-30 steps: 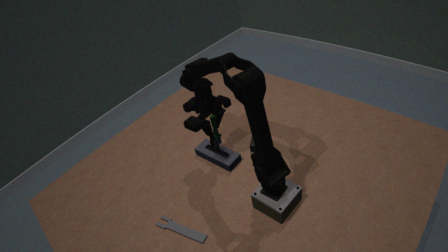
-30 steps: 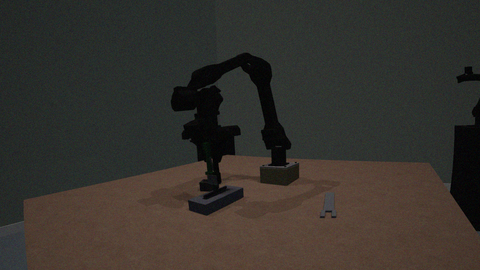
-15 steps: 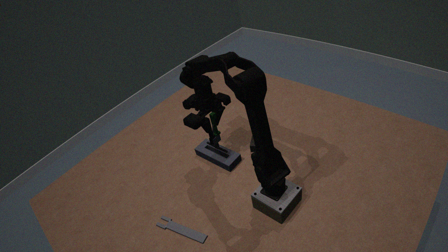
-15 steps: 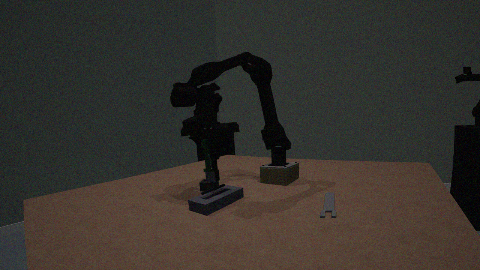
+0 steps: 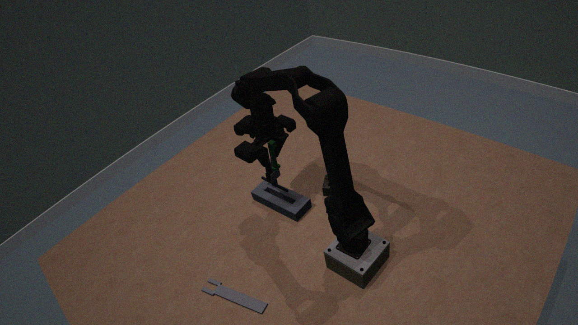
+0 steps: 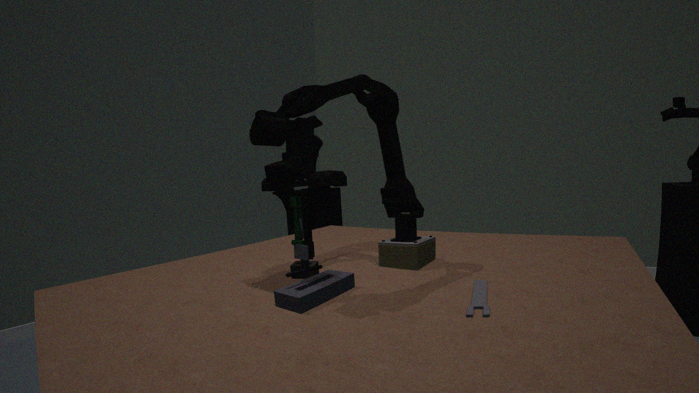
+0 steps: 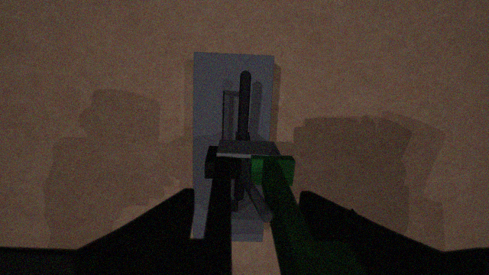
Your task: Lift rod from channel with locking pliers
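Now: gripper tip 90 mm above the dark rod and 10 mm short of it. Round my gripper tip: flat grey forked plate (330 mm to the left, 150 mm below, 90 mm behind); then grey channel block (140 mm below, 10 mm to the left, 10 mm behind); then dark holster (140 mm below, 120 mm behind, 110 mm to the right).
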